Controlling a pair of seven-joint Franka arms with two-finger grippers.
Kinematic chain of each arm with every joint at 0, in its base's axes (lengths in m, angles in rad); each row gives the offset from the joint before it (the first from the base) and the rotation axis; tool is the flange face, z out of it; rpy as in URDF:
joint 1: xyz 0 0 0.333 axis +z
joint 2: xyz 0 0 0 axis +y
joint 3: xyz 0 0 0.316 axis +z
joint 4: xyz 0.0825 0 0 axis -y
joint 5: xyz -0.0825 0 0.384 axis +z
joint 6: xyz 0 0 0 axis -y
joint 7: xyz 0.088 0 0 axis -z
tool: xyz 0 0 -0.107 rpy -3.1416 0 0
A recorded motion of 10 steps. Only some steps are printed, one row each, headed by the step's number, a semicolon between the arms.
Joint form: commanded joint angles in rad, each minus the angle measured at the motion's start. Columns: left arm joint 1, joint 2, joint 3, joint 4, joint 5, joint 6, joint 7; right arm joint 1, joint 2, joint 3, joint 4, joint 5, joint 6, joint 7.
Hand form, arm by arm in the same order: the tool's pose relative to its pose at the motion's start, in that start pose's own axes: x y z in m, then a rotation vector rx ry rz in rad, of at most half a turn. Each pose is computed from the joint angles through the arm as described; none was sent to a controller.
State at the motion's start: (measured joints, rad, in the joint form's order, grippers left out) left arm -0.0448 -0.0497 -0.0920 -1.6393 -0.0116 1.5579 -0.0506; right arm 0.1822 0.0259 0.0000 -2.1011 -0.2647 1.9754 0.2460
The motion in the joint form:
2: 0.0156 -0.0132 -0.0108 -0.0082 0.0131 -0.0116 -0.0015; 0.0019 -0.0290 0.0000 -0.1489 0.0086 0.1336 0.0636
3: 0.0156 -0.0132 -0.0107 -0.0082 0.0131 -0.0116 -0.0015; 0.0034 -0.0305 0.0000 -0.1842 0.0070 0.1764 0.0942
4: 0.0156 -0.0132 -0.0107 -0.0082 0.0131 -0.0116 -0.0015; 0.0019 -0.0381 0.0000 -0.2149 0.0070 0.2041 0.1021
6: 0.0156 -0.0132 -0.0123 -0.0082 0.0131 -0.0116 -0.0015; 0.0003 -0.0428 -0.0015 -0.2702 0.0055 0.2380 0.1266
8: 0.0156 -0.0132 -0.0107 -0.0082 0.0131 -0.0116 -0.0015; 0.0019 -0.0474 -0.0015 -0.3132 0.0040 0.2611 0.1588
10: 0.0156 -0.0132 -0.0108 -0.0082 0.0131 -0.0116 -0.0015; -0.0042 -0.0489 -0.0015 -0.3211 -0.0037 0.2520 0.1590
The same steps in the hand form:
2: -0.0052 -0.0037 -0.0020 0.0151 -0.0060 -0.0067; -0.0224 -0.0131 0.0410 0.0255 0.0116 0.0382
3: -0.0052 -0.0038 -0.0020 0.0151 -0.0060 -0.0068; -0.0271 -0.0174 0.0520 0.0316 0.0203 0.0593
4: -0.0052 -0.0038 -0.0020 0.0151 -0.0060 -0.0068; -0.0327 -0.0187 0.0596 0.0366 0.0240 0.0638
6: -0.0052 -0.0029 -0.0020 0.0153 -0.0060 -0.0052; -0.0444 -0.0215 0.0789 0.0382 0.0067 0.0796
8: -0.0052 -0.0038 -0.0020 0.0151 -0.0060 -0.0068; -0.0548 -0.0251 0.0929 0.0379 -0.0081 0.1012
10: -0.0052 -0.0037 -0.0020 0.0151 -0.0060 -0.0067; -0.0577 -0.0222 0.0971 0.0285 -0.0221 0.1010

